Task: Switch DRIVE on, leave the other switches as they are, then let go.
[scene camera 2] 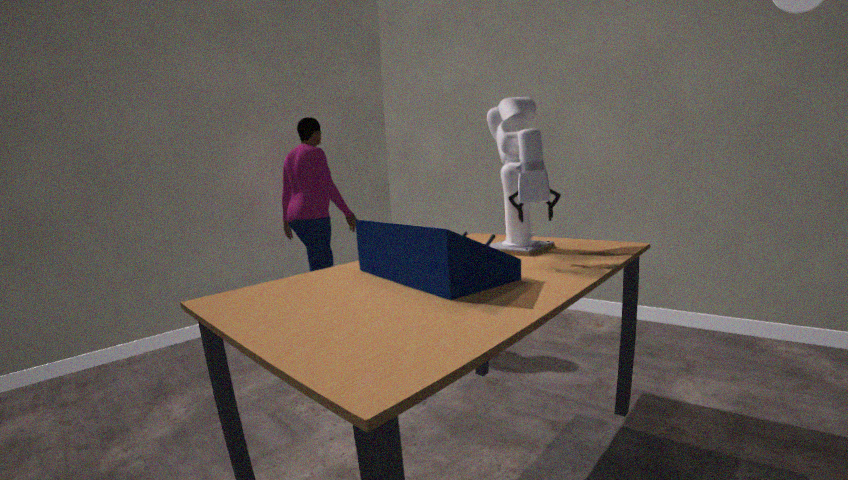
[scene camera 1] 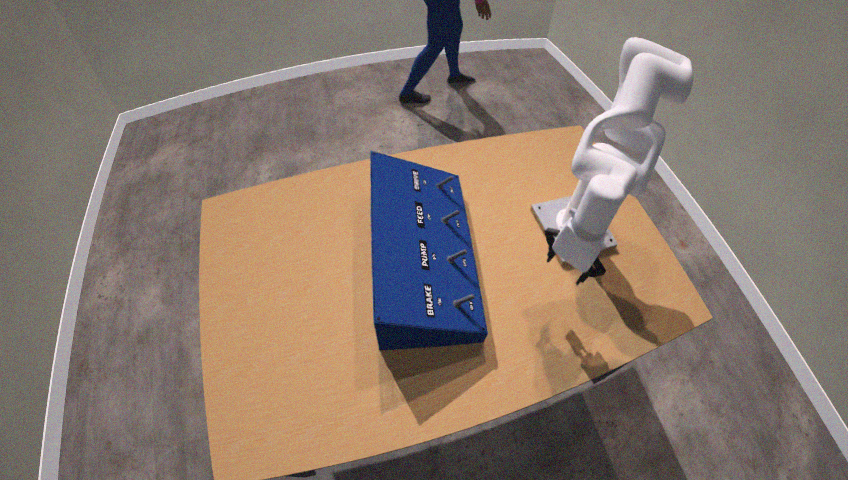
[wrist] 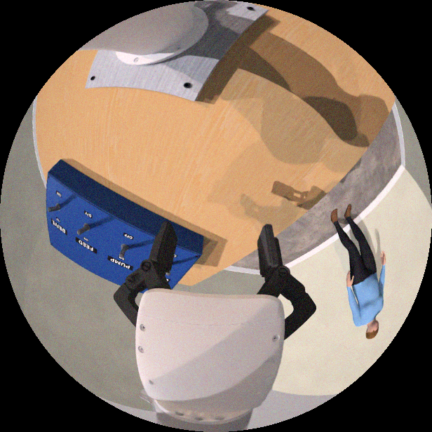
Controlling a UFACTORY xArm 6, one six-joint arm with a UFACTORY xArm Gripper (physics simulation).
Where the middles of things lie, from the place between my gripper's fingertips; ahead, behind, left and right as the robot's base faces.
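As for my hand, it is 60 mm above the blue switch panel [scene camera 1: 416, 285]; it is also 190 mm to the left of the panel and 310 mm short of it.
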